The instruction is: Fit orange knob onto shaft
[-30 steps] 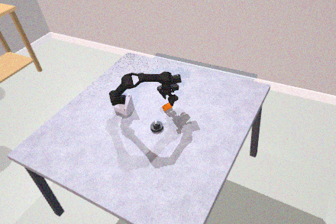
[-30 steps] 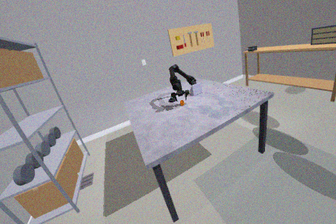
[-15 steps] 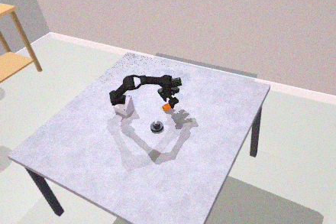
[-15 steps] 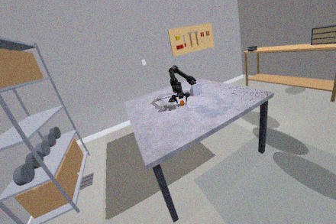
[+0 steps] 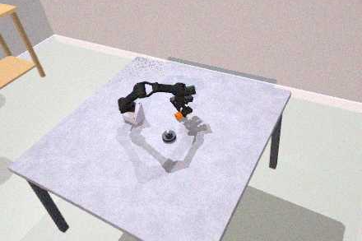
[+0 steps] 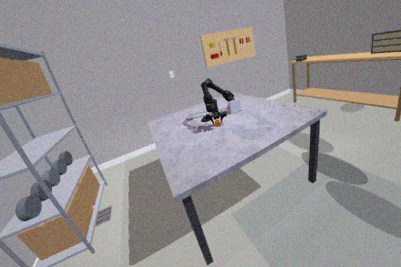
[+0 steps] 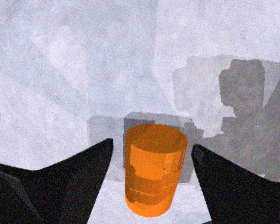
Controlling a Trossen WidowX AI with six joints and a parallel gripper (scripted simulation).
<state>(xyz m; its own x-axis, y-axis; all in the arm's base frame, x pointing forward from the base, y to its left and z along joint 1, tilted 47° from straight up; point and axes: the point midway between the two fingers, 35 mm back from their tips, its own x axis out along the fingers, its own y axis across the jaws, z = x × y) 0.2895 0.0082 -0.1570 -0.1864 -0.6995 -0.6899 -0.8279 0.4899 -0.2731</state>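
The orange knob is 1 cm above my gripper tip. Round my gripper tip: dark round pedestal 20 cm to the right, 2 cm above.
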